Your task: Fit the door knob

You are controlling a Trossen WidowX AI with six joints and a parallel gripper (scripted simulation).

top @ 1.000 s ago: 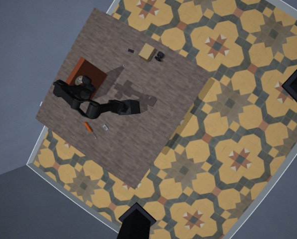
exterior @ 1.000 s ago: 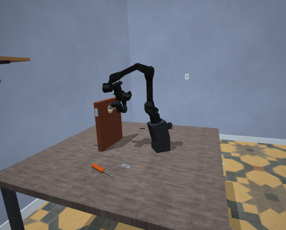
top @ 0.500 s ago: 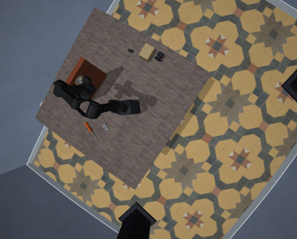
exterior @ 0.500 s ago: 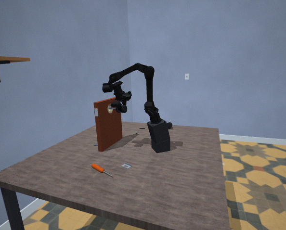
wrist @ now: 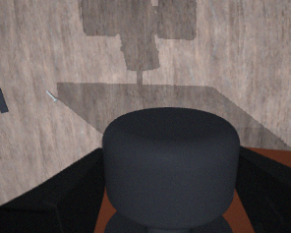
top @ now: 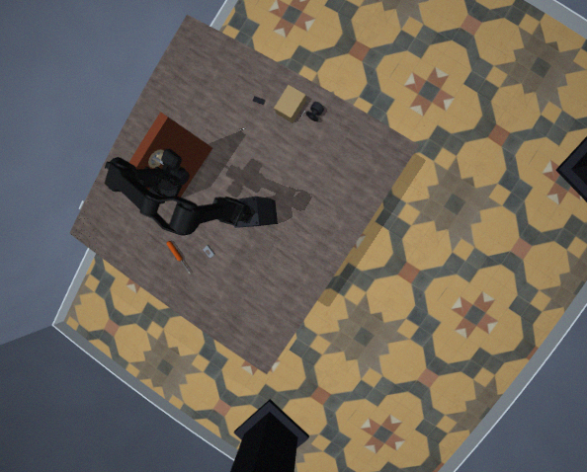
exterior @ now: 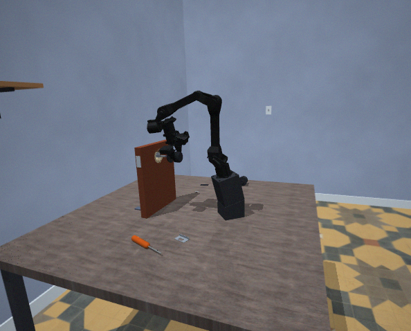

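My hand is 130 mm short of the grey latch, 10 mm to the right of it and 30 mm above it. Round my hand: small metal plate 190 mm behind, 240 mm to the left, 330 mm below; then orange screwdriver 110 mm behind, 360 mm to the left, 320 mm below; then white latch plate 110 mm ahead, 160 mm to the left, 30 mm below.
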